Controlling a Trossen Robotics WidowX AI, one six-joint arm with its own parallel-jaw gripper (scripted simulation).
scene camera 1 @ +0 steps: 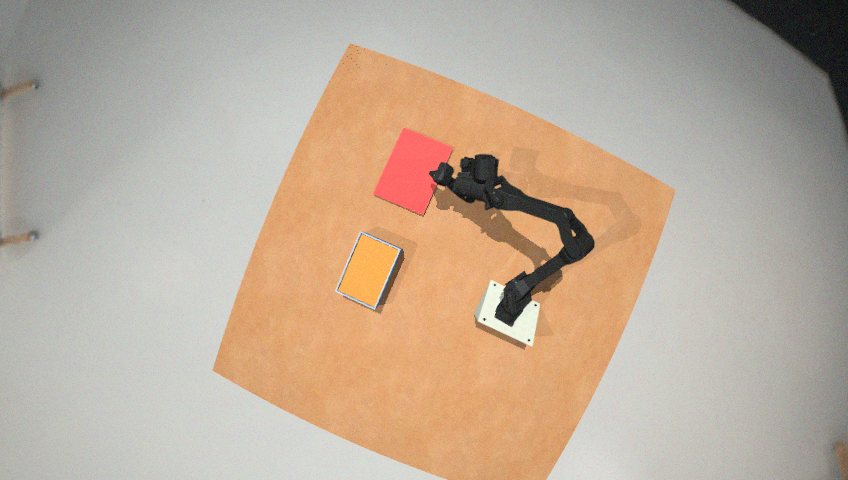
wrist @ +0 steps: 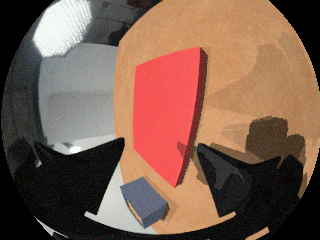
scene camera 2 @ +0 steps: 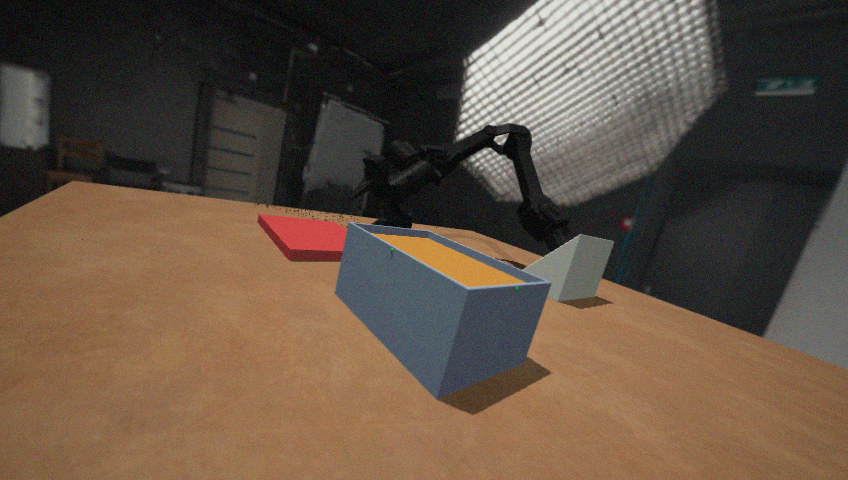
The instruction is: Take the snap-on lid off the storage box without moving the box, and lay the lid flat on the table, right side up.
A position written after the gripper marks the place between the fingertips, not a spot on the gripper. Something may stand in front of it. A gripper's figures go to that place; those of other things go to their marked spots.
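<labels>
Red lid (scene camera 1: 405, 181), 137 cm from the lens. Gripper (scene camera 1: 437, 177), 132 cm from the lens.
</labels>
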